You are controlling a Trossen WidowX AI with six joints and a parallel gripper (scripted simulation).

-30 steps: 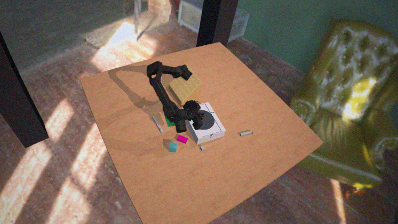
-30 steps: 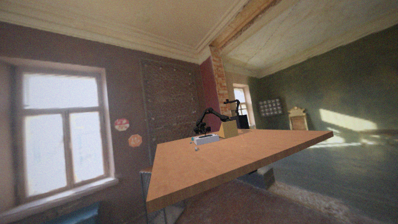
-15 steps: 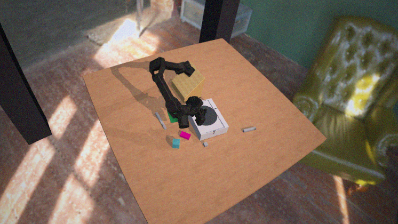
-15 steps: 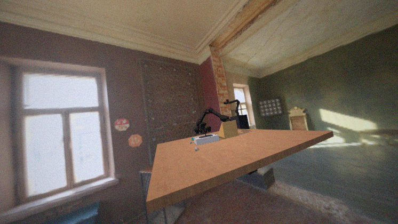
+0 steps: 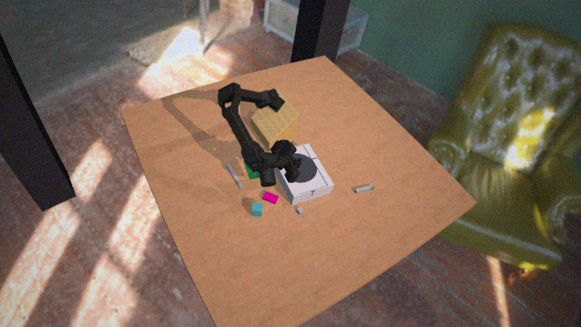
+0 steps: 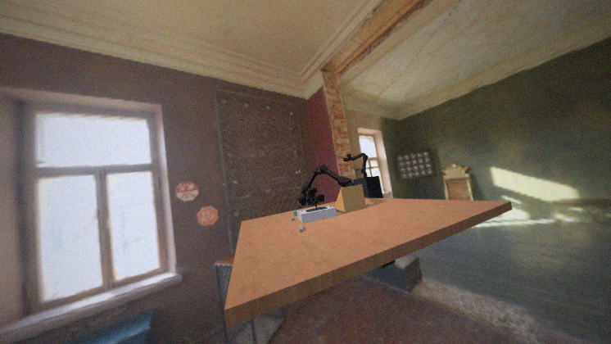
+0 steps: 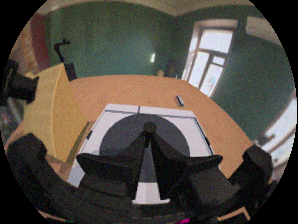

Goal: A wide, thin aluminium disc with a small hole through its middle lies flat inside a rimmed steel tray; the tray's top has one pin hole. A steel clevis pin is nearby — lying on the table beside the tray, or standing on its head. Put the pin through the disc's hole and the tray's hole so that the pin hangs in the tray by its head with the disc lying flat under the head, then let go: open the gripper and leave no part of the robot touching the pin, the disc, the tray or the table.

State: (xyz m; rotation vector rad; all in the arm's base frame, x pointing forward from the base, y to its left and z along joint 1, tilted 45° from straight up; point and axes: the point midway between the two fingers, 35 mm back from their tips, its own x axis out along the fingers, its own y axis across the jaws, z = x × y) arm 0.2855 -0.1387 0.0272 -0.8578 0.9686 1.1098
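Now: gripper tip 1 cm above the dark clevis pin. The rest, counted from my gripper tip: dark grey disc: 3 cm below; then magenta block: 17 cm to the right, 8 cm below, 4 cm ahead; then rimmed tray: 4 cm below, 1 cm ahead.
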